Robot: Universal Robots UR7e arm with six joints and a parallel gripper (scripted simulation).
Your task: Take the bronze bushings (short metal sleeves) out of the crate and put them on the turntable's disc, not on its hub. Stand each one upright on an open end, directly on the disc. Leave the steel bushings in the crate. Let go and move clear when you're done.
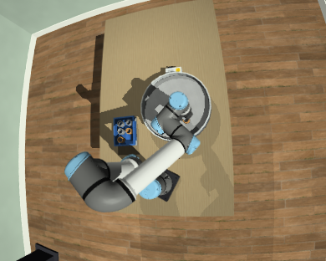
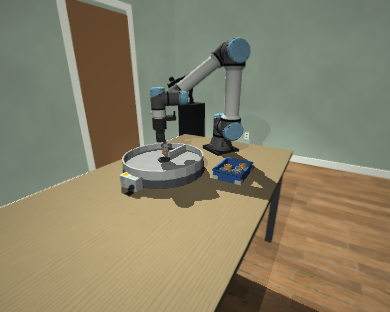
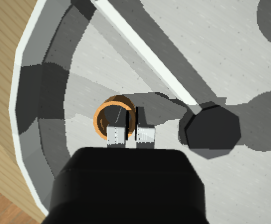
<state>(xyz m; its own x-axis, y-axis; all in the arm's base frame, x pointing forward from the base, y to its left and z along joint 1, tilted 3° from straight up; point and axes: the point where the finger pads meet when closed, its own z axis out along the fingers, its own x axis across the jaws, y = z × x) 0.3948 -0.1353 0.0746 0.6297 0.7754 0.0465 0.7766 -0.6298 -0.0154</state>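
Right now my hand is 390 mm to the right of the blue crate, 90 mm past it and 70 mm above it. From my hand the other things lie so: turntable (70 mm ahead, 60 mm to the left, 40 mm below).
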